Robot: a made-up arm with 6 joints. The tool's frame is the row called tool. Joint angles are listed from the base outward. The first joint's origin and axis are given. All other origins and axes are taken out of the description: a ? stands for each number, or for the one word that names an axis. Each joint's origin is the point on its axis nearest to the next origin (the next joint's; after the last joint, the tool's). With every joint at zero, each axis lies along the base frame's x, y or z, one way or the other. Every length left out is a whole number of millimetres.
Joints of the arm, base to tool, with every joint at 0 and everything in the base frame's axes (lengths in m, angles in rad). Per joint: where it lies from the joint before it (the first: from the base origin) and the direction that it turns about. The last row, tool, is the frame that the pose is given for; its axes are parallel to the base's.
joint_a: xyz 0.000 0.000 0.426 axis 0 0 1
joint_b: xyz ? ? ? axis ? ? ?
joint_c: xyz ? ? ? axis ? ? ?
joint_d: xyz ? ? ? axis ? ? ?
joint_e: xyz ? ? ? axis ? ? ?
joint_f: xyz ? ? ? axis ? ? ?
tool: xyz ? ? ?
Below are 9 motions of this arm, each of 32 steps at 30 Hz.
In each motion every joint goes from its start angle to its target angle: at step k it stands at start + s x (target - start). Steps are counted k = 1, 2, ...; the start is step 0. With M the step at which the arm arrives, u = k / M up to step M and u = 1 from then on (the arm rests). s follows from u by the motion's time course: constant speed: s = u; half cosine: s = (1 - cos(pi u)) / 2; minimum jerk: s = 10 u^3 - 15 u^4 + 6 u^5.
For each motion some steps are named. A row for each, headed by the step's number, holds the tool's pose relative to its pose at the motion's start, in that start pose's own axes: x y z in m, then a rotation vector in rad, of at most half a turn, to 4 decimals.
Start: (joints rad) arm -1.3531 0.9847 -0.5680 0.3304 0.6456 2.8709
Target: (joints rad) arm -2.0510 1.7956 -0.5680 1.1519 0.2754 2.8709
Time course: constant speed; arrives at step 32
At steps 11, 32:
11: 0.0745 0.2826 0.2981 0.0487 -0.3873 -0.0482
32: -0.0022 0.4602 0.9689 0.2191 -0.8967 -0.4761

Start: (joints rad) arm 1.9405 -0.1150 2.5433 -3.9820 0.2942 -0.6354
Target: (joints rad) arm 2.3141 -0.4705 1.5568 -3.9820 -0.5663 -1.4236
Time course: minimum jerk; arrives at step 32
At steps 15, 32:
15: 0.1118 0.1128 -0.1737 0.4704 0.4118 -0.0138
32: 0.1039 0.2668 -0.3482 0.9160 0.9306 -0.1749

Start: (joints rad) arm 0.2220 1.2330 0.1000 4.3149 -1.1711 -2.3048
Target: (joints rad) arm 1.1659 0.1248 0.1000 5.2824 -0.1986 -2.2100
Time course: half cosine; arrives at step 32
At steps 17, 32:
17: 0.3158 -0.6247 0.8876 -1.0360 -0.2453 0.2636
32: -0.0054 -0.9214 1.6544 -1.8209 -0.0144 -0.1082

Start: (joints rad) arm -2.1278 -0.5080 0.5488 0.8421 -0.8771 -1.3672
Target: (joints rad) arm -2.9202 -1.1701 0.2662 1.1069 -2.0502 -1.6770
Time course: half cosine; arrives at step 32
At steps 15, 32:
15: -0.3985 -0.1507 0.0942 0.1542 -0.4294 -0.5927
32: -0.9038 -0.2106 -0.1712 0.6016 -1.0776 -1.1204

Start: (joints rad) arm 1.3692 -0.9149 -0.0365 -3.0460 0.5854 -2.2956
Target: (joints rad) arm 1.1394 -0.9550 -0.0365 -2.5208 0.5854 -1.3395
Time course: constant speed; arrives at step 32
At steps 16, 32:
16: -0.0302 -0.0072 -0.0014 -0.7268 0.2304 -0.1254
32: -0.0646 -0.0113 0.0065 -1.4364 0.5438 -0.1224

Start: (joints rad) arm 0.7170 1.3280 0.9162 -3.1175 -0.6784 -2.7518
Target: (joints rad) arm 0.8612 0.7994 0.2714 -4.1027 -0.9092 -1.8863
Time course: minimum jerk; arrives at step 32
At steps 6, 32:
6: -0.0014 0.0010 0.0238 -0.0031 0.0043 -0.0238
32: -0.1933 0.0002 0.4309 -0.1508 0.4057 -0.4394

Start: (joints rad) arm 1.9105 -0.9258 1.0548 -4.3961 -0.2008 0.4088
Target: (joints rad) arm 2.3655 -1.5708 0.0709 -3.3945 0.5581 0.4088
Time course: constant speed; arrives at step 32
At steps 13, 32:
13: -0.1040 0.0762 -0.1754 -0.2396 -0.3499 0.0006
32: -0.4315 0.2883 -0.3387 -0.5008 -0.9926 0.0222

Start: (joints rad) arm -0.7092 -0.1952 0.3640 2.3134 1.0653 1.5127
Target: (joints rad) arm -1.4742 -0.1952 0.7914 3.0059 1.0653 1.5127
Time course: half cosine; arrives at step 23
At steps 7, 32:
7: -0.1100 0.0520 0.0289 -0.0845 -0.2161 0.1702
32: -0.5221 0.0719 -0.0139 -0.3050 -1.1649 0.7170

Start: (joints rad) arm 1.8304 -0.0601 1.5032 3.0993 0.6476 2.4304
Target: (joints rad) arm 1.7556 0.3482 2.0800 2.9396 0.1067 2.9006
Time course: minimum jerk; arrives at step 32
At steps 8, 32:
8: 0.0154 -0.0098 -0.0102 -0.0420 -0.0531 0.0511
32: 0.0565 -0.1436 -0.1237 -0.3798 -0.6061 0.3767

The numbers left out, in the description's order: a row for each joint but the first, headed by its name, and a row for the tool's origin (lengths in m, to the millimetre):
joint_b: xyz 0.232 0.000 0.000, axis 0 1 0
joint_c: xyz 0.000 0.000 0.953, axis 0 -1 0
joint_d: xyz 0.720 0.000 0.173, axis -1 0 0
joint_e: xyz 0.000 0.000 0.000, axis 0 -1 0
joint_f: xyz 0.119 0.000 0.000, axis -1 0 0
tool: xyz 0.000 0.000 0.000

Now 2 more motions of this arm.
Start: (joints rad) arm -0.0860 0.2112 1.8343 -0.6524 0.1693 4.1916
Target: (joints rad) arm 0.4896 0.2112 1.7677 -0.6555 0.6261 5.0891
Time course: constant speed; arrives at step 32
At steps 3, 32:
3: -0.0008 -0.0078 -0.0014 -0.0320 0.0039 0.0424
32: -0.0169 -0.0861 -0.0336 -0.3619 -0.2394 0.4150

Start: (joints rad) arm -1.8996 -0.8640 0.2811 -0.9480 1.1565 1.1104
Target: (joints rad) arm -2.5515 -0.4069 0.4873 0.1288 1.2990 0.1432
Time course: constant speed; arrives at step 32
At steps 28, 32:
28: -0.0624 0.2945 -0.3632 -0.1065 -0.7672 0.8724
32: -0.0503 0.3002 -0.4370 -0.1508 -0.7756 1.0503

